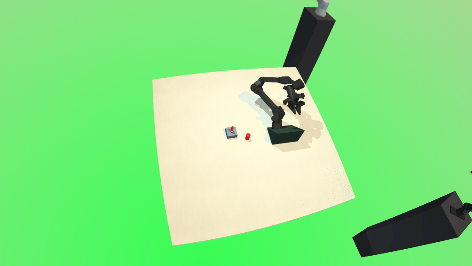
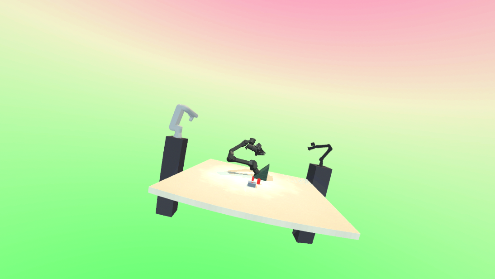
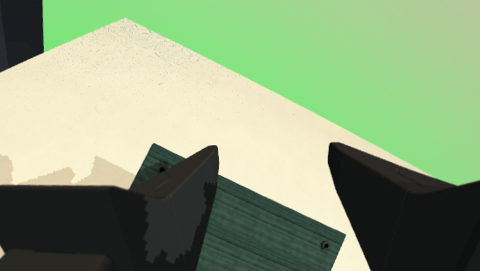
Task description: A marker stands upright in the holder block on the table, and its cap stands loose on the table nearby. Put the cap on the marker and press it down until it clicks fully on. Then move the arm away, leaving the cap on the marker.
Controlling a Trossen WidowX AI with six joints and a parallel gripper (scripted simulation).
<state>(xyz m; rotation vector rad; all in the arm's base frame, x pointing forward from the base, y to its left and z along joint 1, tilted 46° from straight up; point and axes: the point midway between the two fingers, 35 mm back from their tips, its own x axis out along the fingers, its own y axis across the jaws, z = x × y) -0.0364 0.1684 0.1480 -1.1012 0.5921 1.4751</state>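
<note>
The red cap lies 30 cm ahead of my gripper tip, 23 cm below it and 6 cm to the right of it. Round my gripper tip: holder block: 39 cm ahead, 23 cm below, 12 cm to the right.
</note>
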